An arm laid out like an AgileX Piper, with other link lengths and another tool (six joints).
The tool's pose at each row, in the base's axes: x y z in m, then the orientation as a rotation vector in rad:
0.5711 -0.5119 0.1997 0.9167 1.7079 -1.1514
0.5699 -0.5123 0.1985 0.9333 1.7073 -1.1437
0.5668 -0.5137 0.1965 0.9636 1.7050 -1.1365
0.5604 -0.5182 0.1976 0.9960 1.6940 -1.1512
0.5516 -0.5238 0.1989 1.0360 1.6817 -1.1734
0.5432 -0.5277 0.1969 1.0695 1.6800 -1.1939
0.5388 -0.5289 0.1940 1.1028 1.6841 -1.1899
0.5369 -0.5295 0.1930 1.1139 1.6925 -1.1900
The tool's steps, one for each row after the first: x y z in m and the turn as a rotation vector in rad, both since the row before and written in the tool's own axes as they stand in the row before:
0.0015 -0.0008 0.0003 0.0024 0.0094 0.0111
0.0028 -0.0026 0.0010 0.0093 0.0161 0.0173
0.0005 -0.0075 0.0025 0.0267 0.0100 0.0116
0.0009 -0.0100 0.0033 0.0355 0.0134 0.0112
0.0039 -0.0081 0.0028 0.0298 0.0173 0.0031
0.0039 -0.0035 0.0013 0.0120 0.0231 0.0115
0.0014 -0.0016 0.0006 0.0041 0.0123 -0.0011

